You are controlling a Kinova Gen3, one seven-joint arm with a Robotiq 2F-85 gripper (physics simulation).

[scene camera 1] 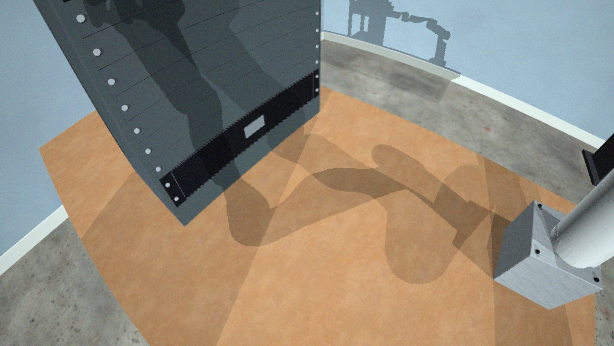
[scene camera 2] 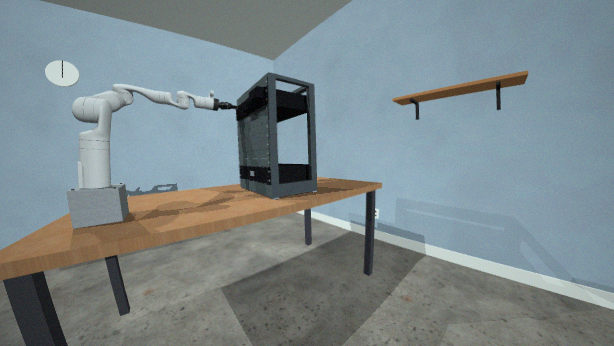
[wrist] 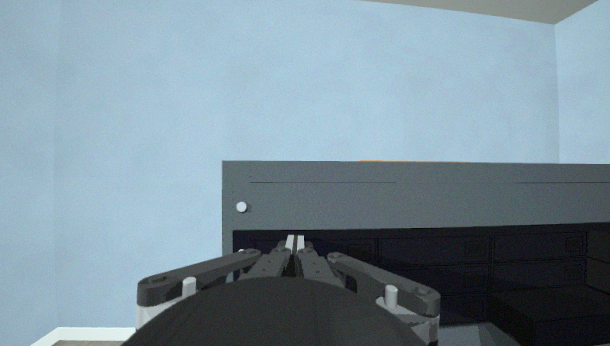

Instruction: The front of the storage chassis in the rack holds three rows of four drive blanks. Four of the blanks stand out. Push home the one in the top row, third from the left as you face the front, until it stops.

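Where they show: gripper, between the fingertips: (scene camera 2: 237, 107) (wrist: 295, 246); arm's base, origin of its link: (scene camera 1: 571, 245) (scene camera 2: 96, 186).
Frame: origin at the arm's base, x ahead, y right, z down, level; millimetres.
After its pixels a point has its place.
Note:
The rack (scene camera 1: 210, 107) @[x 712, y -111, z -98 mm] (scene camera 2: 272, 145) @[x 678, y 233, z -138 mm] (wrist: 400, 200) @[x 710, y -100, z -460 mm] stands upright. The dark storage chassis (scene camera 2: 251, 103) @[x 671, y 54, z -384 mm] (wrist: 239, 237) @[x 731, y -252, z -426 mm] is near its top. In the wrist view the top-row blank third from the left (wrist: 535, 246) @[x 678, y 26, z -416 mm] shows right of the fingers; how far it stands out is hard to tell. A dark block (wrist: 560, 305) @[x 656, y 20, z -373 mm] juts out below it at the lower right. My gripper (scene camera 2: 235, 106) @[x 709, y -202, z -423 mm] (wrist: 295, 246) @[x 709, y -202, z -423 mm] is shut and empty, in front of the chassis's left end, over the first column in the wrist view, and hides part of it. Whether it touches is unclear. The chassis front barely shows in scene camera 1.
The rack stands on the wooden table (scene camera 1: 320, 280) @[x 424, y -211, z 130 mm] (scene camera 2: 210, 220) @[x 336, y 319, z 130 mm]. The arm's grey base block (scene camera 1: 555, 285) @[x 1, y -65, z 46 mm] (scene camera 2: 97, 206) @[x 8, y 83, z 63 mm] is at the table's other end. Above the chassis is a grey panel with a round white screw (wrist: 241, 206) @[x 729, y -249, z -455 mm]. A wooden shelf (scene camera 2: 460, 88) is on the wall.

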